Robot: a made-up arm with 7 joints. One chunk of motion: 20 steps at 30 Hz.
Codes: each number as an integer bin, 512 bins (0 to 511) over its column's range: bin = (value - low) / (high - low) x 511, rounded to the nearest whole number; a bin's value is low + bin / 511 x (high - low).
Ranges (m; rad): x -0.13..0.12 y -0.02..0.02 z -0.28..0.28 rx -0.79..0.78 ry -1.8..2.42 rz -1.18..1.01
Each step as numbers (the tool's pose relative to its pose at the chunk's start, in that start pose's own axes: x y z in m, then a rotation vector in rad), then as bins.
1 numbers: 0.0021 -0.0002 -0.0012 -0.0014 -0.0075 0.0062
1 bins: 270 253 254 257 217 277
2 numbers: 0.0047 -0.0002 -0.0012 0.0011 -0.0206 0.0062
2 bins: 275 253 254 257 215 277
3 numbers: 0.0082 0.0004 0.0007 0.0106 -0.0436 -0.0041
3 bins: 282 261 256 261 213 274
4 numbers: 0.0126 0.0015 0.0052 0.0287 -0.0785 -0.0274
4 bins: 291 275 260 266 208 269
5 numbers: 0.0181 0.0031 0.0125 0.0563 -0.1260 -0.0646
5 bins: 303 295 267 275 203 260
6 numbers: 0.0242 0.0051 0.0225 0.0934 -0.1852 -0.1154
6 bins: 315 321 276 288 196 248
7 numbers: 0.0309 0.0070 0.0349 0.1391 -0.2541 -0.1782
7 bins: 329 345 287 302 187 234
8 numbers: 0.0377 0.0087 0.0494 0.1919 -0.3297 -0.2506
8 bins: 343 367 301 320 178 217
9 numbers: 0.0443 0.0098 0.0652 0.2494 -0.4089 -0.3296
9 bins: 356 381 315 338 168 198
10 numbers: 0.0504 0.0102 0.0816 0.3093 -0.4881 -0.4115
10 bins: 369 386 330 358 159 179
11 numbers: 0.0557 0.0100 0.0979 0.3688 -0.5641 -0.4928
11 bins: 380 383 345 377 150 160
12 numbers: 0.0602 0.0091 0.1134 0.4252 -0.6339 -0.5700
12 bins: 389 372 359 396 141 142
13 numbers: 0.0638 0.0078 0.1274 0.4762 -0.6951 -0.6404
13 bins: 396 355 372 412 134 126
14 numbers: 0.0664 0.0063 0.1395 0.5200 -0.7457 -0.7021
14 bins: 401 336 383 426 128 112
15 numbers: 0.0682 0.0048 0.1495 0.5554 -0.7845 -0.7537
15 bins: 405 317 392 438 123 99
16 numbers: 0.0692 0.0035 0.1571 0.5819 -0.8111 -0.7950
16 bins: 407 300 399 447 120 90
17 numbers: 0.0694 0.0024 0.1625 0.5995 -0.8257 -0.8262
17 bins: 408 286 404 452 118 83
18 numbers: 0.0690 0.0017 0.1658 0.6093 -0.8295 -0.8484
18 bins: 407 277 407 455 118 77
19 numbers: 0.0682 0.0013 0.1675 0.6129 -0.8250 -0.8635
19 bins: 405 272 408 457 118 74
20 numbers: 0.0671 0.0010 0.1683 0.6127 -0.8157 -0.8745
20 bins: 403 268 409 457 119 71
